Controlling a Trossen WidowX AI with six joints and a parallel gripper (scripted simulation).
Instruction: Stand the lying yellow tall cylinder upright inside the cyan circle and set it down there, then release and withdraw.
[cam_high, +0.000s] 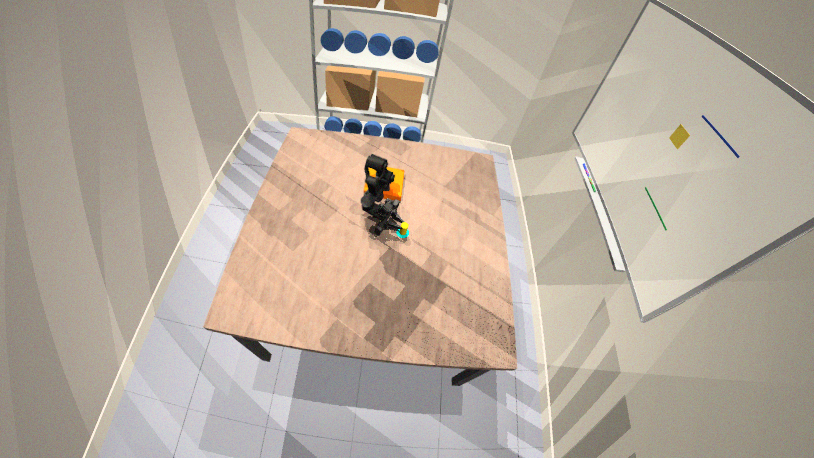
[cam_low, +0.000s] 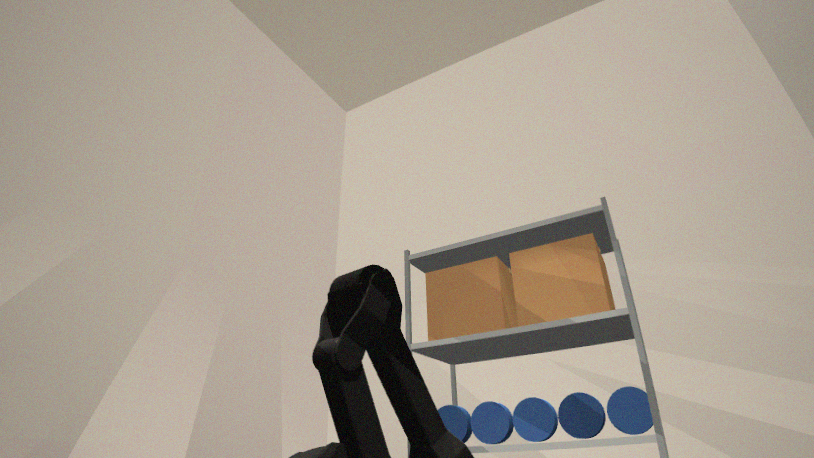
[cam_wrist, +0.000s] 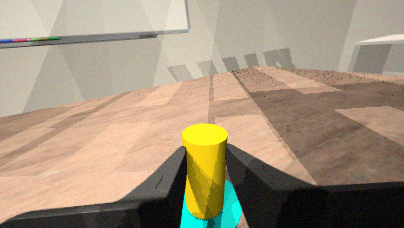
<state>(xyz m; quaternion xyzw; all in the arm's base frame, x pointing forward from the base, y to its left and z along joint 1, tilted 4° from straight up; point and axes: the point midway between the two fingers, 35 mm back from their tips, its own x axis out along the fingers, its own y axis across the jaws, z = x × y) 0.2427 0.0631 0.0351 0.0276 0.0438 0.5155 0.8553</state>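
Right now my gripper tip is 20 mm above the yellow cylinder. The rest, counted from my gripper tip: cyan circle (60 mm below).
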